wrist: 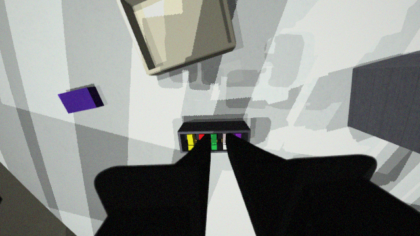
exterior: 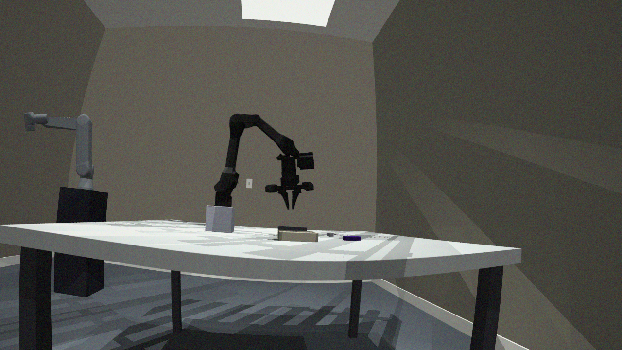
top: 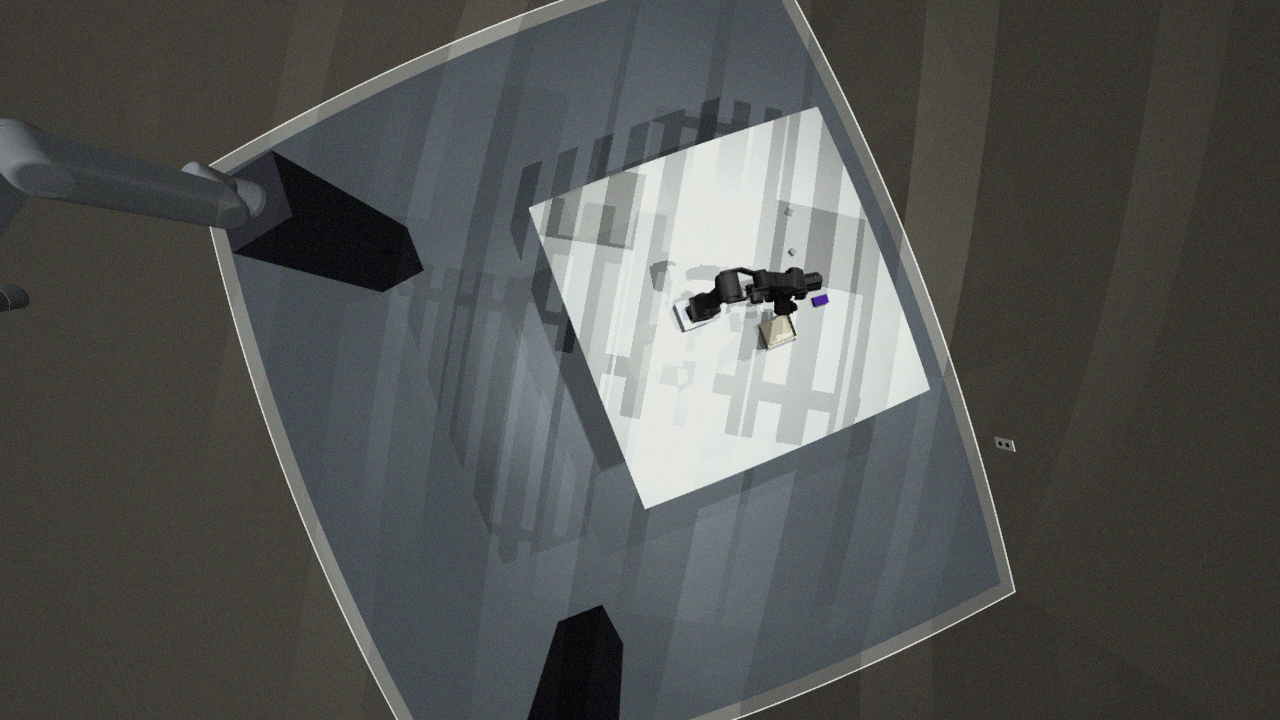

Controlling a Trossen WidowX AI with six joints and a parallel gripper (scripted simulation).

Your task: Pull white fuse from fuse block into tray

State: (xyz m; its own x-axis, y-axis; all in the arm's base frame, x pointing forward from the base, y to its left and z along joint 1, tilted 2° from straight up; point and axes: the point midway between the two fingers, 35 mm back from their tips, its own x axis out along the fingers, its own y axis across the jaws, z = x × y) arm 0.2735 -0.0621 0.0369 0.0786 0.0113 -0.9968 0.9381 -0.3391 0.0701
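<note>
The white fuse is 5 cm to the left of my gripper tip and 9 cm below it. Also, from my gripper tip: red fuse (4 cm ahead, 4 cm to the left, 9 cm below); then green fuse (2 cm ahead, 4 cm to the left, 9 cm below); then purple fuse (2 cm behind, 6 cm to the left, 9 cm below).
</note>
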